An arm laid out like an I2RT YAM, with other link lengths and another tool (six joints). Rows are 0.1 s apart.
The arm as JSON. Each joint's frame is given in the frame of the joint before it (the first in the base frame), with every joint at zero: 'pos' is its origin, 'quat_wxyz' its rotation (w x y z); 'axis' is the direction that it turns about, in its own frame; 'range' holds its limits. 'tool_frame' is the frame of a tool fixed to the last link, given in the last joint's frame.
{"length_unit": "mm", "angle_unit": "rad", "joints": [
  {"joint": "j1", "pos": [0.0, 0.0, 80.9], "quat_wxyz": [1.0, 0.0, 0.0, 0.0], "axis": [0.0, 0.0, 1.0], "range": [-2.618, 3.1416]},
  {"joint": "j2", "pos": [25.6, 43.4, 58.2], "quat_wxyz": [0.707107, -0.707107, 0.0, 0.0], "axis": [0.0, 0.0, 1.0], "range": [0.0, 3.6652]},
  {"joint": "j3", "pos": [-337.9, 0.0, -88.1], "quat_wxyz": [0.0, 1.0, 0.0, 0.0], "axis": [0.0, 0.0, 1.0], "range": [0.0, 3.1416]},
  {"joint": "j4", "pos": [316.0, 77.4, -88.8], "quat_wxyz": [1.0, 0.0, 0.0, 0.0], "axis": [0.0, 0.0, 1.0], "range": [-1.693, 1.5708]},
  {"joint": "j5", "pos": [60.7, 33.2, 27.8], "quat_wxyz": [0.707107, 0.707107, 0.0, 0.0], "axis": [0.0, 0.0, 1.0], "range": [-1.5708, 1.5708]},
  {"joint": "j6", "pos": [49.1, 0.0, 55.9], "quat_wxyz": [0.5, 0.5, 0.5, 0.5], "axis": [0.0, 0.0, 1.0], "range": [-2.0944, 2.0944]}
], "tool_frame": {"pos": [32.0, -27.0, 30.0], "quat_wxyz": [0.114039, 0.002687, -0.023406, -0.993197]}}
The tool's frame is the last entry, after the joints.
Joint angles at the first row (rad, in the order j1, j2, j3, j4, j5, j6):
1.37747, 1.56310, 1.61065, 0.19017, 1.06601, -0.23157
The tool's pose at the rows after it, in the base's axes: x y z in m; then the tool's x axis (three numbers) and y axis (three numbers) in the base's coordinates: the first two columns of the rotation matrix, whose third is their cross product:
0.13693, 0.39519, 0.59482, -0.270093, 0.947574, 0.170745, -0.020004, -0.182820, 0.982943
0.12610, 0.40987, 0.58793, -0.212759, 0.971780, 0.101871, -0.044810, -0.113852, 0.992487
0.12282, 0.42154, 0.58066, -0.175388, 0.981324, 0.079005, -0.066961, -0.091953, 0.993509
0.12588, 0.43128, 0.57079, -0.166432, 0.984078, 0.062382, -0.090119, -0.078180, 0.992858
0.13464, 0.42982, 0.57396, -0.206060, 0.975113, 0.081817, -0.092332, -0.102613, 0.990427
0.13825, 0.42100, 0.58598, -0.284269, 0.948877, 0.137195, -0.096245, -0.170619, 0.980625
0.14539, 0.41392, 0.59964, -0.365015, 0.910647, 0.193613, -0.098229, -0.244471, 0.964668
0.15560, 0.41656, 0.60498, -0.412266, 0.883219, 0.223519, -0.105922, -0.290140, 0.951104
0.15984, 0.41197, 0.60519, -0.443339, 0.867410, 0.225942, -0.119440, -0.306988, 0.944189
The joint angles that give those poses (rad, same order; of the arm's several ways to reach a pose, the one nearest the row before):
1.39281, 1.58603, 1.61378, 0.23900, 1.12119, -0.29721
1.42197, 1.62281, 1.61224, 0.33258, 1.20078, -0.42747
1.43120, 1.65506, 1.60151, 0.45968, 1.23938, -0.53511
1.42511, 1.67963, 1.58002, 0.56437, 1.23344, -0.60744
1.40520, 1.67361, 1.59069, 0.50783, 1.17822, -0.54166
1.39290, 1.64456, 1.59685, 0.46348, 1.09259, -0.46213
1.37148, 1.62453, 1.61372, 0.43410, 0.99422, -0.38978
1.34688, 1.63516, 1.63367, 0.44315, 0.92358, -0.35588
1.33156, 1.61845, 1.60767, 0.46948, 0.87473, -0.35299

